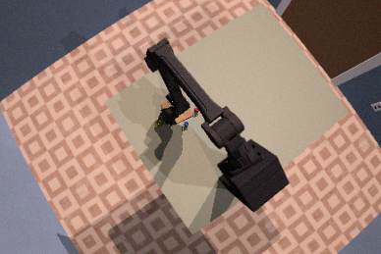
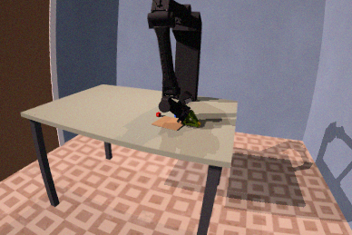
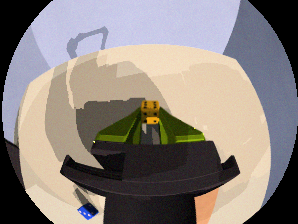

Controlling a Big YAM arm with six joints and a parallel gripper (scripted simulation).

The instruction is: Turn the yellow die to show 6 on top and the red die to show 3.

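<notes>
Right now my hand is right at the yellow die. Round my hand: red die (240 mm to the right, 30 mm ahead); then blue die (160 mm to the right, 30 mm behind); then orange mat (130 mm to the right, 60 mm ahead, 10 mm below).
</notes>
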